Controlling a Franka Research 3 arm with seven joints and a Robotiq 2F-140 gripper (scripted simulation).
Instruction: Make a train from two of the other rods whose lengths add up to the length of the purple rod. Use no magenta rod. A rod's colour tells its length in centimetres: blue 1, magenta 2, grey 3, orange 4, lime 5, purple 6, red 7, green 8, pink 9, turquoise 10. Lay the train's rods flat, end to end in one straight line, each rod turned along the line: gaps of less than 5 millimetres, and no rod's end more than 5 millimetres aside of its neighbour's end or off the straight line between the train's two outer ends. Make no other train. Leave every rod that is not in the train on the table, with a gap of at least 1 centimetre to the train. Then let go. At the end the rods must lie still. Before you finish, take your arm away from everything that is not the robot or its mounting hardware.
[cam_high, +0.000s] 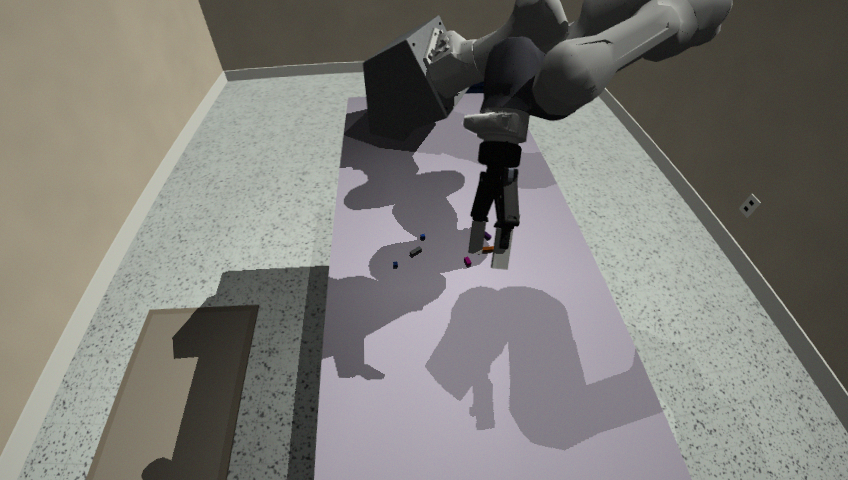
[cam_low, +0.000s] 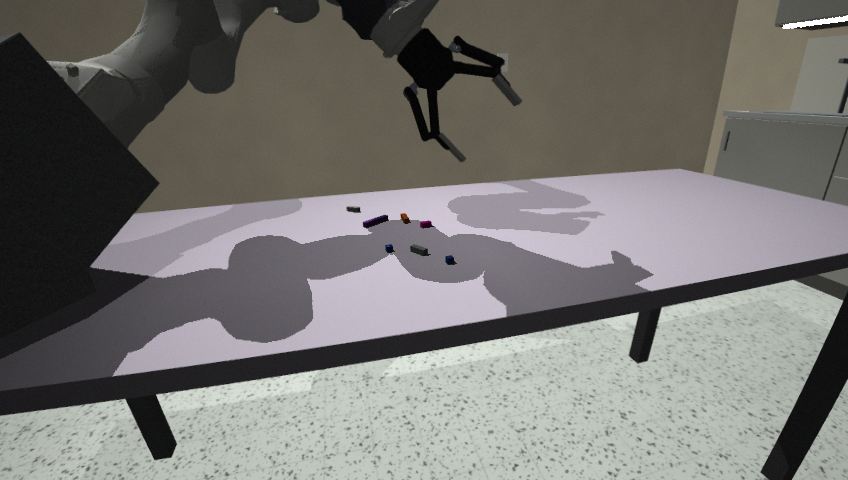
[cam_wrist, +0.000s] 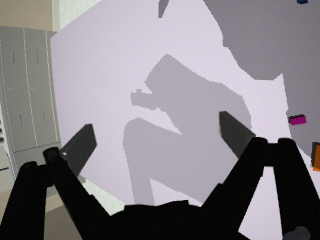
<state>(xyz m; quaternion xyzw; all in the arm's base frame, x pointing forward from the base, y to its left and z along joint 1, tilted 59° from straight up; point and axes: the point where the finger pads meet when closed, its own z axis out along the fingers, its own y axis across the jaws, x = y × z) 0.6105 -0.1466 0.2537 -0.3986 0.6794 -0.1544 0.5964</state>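
My hand is 18 cm above the magenta rod, 12 cm past it and 2 cm to the left of it. The rest, counted from my hand: purple rod (22 cm behind, 18 cm below, 2 cm to the left); then orange rod (18 cm below, 16 cm behind, 3 cm to the left).
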